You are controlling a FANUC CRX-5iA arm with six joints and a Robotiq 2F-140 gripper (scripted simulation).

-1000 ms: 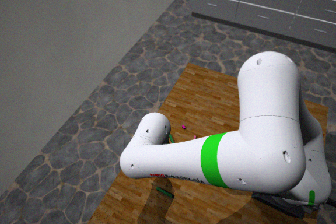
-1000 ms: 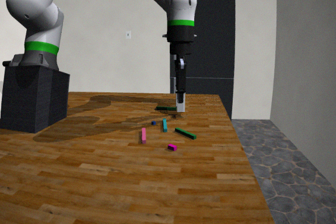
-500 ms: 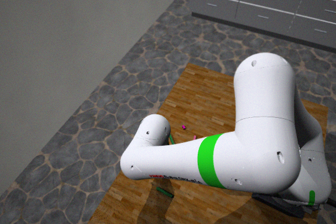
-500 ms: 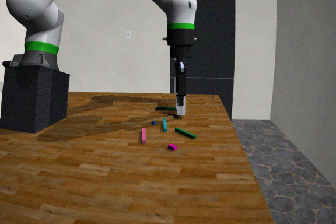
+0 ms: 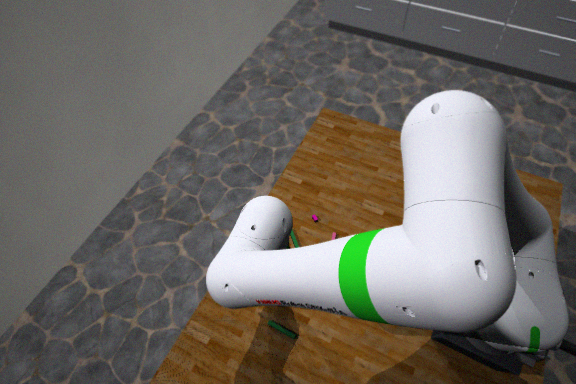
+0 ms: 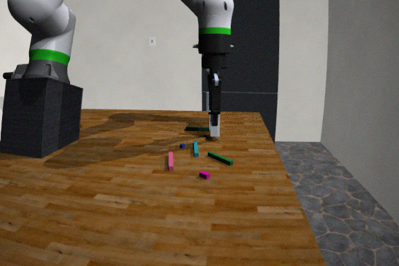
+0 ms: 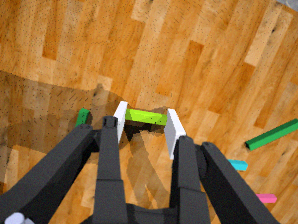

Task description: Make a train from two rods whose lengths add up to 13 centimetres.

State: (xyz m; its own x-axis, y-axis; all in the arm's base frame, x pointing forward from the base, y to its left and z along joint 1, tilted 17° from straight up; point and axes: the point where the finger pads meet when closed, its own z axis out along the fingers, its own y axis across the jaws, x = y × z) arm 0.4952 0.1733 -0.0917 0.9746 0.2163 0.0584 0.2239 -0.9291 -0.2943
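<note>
The turquoise rod is 120 mm to the right of my hand, 40 mm below it and 30 mm behind it. From my hand the other things lie so: small blue rod 110 mm to the right, 70 mm behind, 40 mm below; lime rod 30 mm below; pink rod 210 mm to the right, 70 mm behind, 40 mm below.
</note>
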